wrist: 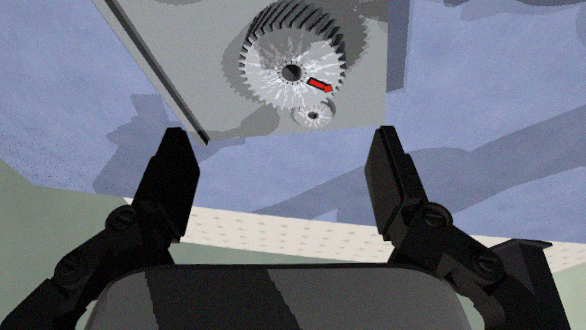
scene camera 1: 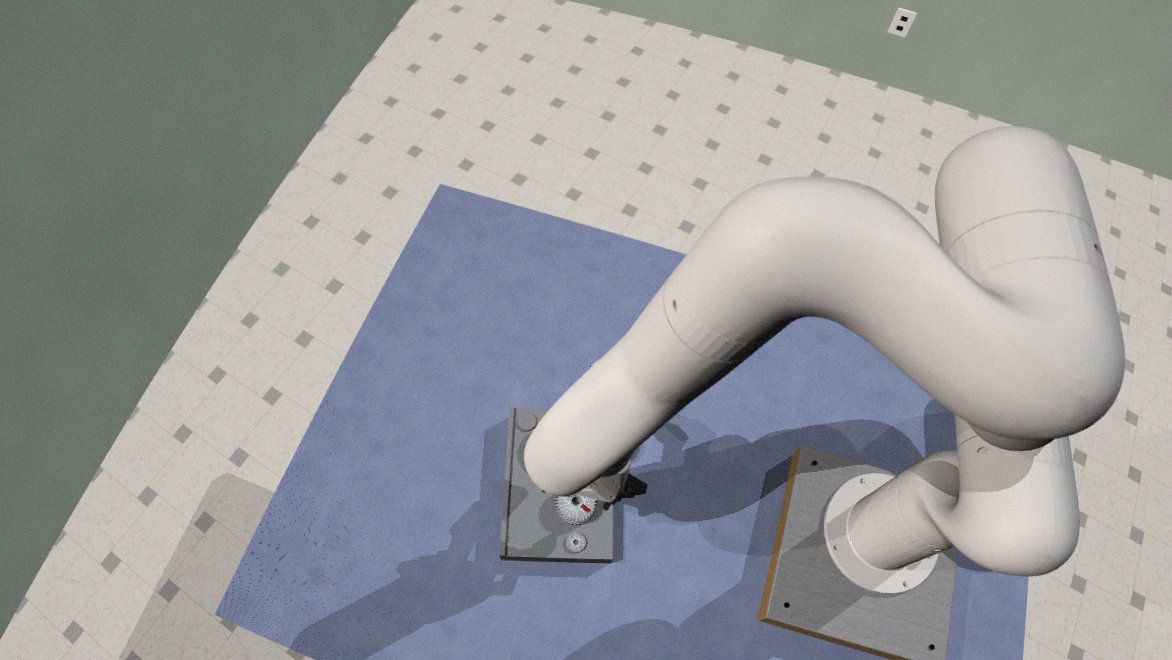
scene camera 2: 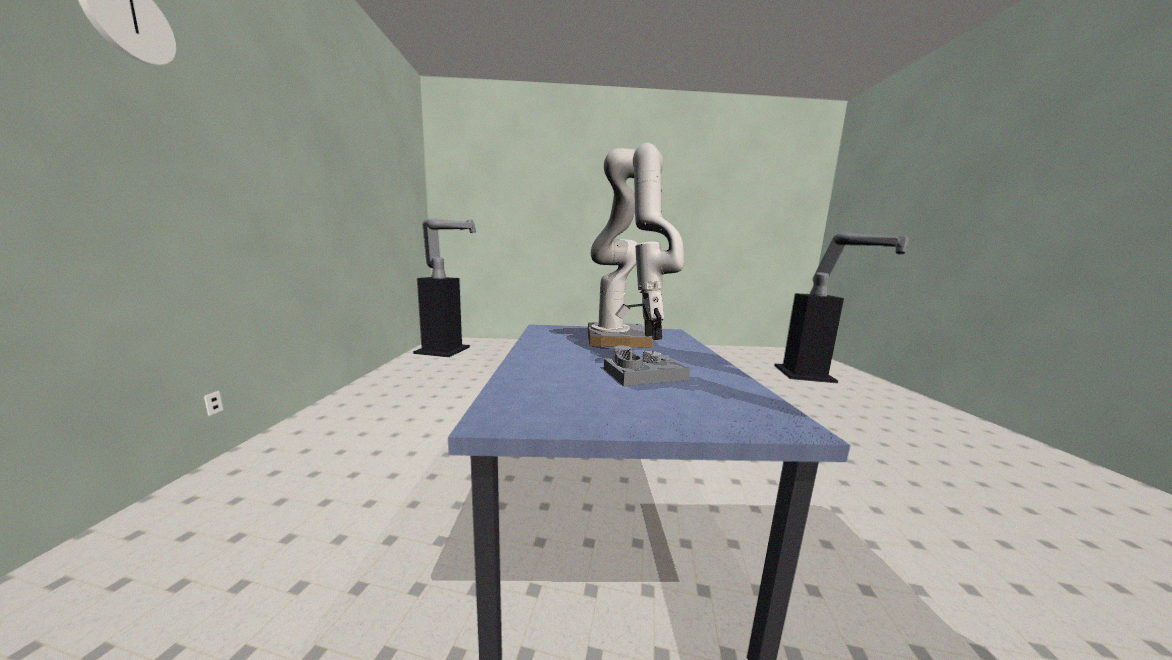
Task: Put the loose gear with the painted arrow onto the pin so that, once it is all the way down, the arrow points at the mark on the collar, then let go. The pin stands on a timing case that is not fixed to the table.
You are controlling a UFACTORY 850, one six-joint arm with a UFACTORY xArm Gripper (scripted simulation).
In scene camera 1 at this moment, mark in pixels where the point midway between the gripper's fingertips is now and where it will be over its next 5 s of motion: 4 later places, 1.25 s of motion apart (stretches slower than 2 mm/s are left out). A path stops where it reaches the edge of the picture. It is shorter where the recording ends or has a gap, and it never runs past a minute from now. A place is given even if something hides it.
My gripper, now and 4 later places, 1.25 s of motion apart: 577, 491; 577, 493; 577, 498; 575, 502; 576, 505
